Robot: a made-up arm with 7 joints.
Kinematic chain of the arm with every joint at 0, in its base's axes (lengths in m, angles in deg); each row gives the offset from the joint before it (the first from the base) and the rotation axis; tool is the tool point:
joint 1: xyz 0 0 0 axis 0 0.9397 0.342
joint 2: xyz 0 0 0 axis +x
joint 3: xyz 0 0 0 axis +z
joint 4: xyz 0.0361 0 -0.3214 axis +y
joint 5: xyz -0.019 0 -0.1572 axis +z
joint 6: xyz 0 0 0 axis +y
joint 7: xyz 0 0 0 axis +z
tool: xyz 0 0 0
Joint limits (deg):
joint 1: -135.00..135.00
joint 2: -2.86..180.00
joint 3: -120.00..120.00
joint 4: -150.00..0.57
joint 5: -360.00..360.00
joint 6: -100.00..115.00
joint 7: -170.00..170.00
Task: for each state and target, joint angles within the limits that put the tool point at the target. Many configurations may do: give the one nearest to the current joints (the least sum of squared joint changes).
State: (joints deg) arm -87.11 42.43 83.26 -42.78 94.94 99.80 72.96
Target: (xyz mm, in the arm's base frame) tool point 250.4 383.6 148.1
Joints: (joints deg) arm -90.00 70.83 83.07 -17.79 94.94 99.80 72.96
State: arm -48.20 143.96 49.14 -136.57 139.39 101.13 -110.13
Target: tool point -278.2 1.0 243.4
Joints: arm -65.95 158.06 60.67 -99.40 139.39 101.13 -110.13
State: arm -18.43 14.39 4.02 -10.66 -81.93 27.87 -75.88
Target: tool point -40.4 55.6 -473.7
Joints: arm 6.88 6.61 3.82 0.56 -81.93 27.87 -75.88
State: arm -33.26 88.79 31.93 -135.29 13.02 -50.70 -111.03
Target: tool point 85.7 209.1 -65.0
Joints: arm 10.23 55.45 34.84 -149.87 13.02 -50.70 -111.03
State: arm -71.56 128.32 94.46 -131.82 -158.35 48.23 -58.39
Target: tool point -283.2 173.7 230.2
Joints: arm -61.76 135.11 88.73 -84.10 -158.35 48.23 -58.39
